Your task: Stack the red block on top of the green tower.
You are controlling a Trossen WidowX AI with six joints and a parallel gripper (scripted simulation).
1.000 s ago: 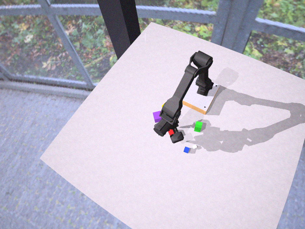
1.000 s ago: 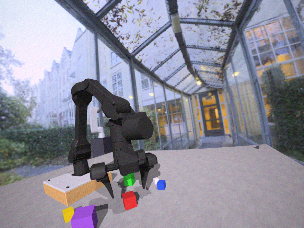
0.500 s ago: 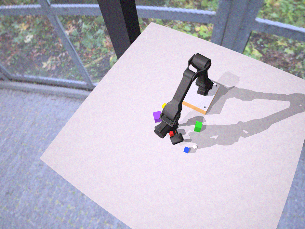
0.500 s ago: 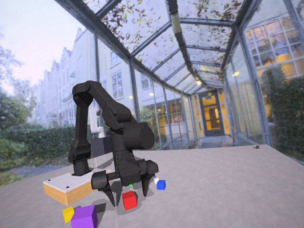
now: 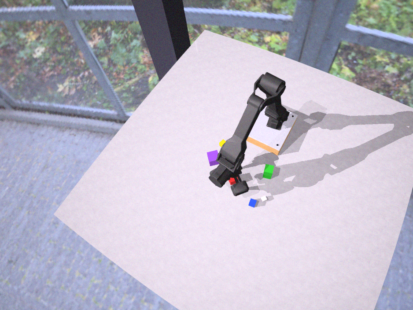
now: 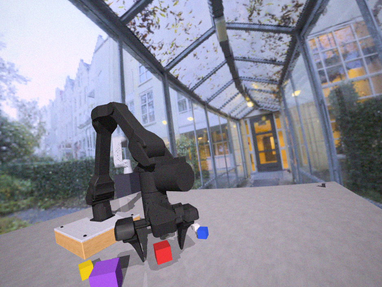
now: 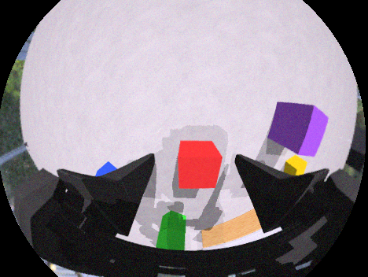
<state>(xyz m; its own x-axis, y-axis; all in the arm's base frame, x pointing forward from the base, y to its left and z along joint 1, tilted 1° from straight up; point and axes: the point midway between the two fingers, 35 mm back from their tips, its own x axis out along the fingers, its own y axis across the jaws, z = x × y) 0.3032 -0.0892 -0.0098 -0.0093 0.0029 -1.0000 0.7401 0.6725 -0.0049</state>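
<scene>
My gripper tip is 110 mm to the left of the purple block, 60 mm past it and 10 mm below it. From my gripper tip the other things lie so: blue block (110 mm to the left, 70 mm ahead); then red block (10 mm above); then small white block (150 mm to the left, 30 mm ahead).
</scene>
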